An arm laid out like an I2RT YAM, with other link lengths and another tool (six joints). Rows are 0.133 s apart.
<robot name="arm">
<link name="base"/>
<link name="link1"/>
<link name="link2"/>
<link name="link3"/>
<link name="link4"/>
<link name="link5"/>
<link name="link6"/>
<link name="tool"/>
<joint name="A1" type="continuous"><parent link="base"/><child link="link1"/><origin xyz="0.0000 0.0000 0.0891"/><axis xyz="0 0 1"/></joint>
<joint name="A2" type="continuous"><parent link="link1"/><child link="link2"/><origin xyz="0.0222 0.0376 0.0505"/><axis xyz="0 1 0"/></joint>
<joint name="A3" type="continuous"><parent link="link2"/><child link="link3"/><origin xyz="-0.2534 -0.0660 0.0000"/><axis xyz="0 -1 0"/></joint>
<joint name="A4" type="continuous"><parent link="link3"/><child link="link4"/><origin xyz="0.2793 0.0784 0.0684"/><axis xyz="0 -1 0"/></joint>
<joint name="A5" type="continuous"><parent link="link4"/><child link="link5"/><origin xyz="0.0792 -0.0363 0.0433"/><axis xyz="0 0 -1"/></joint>
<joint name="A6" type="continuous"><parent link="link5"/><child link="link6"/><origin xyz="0.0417 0.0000 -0.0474"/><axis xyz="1 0 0"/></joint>
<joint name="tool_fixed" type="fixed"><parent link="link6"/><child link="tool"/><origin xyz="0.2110 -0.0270 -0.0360" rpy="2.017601 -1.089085 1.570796"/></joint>
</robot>
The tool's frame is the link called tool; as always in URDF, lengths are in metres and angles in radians. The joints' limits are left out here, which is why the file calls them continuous.
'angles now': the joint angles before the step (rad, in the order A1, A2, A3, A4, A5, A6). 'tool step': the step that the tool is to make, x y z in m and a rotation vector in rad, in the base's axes. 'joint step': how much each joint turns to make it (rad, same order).
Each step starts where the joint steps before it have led.
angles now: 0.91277 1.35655 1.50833 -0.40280 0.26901 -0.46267
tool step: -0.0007 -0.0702 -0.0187 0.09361 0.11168 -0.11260
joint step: -0.11472 -0.15681 -0.11613 -0.07883 -0.04078 0.14426
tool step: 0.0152 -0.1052 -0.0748 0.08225 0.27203 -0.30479
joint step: -0.21438 -0.02764 -0.03934 -0.20399 -0.00654 0.25937
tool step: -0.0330 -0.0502 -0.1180 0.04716 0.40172 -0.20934
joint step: -0.14059 0.10555 -0.02781 -0.23461 -0.09673 0.23100
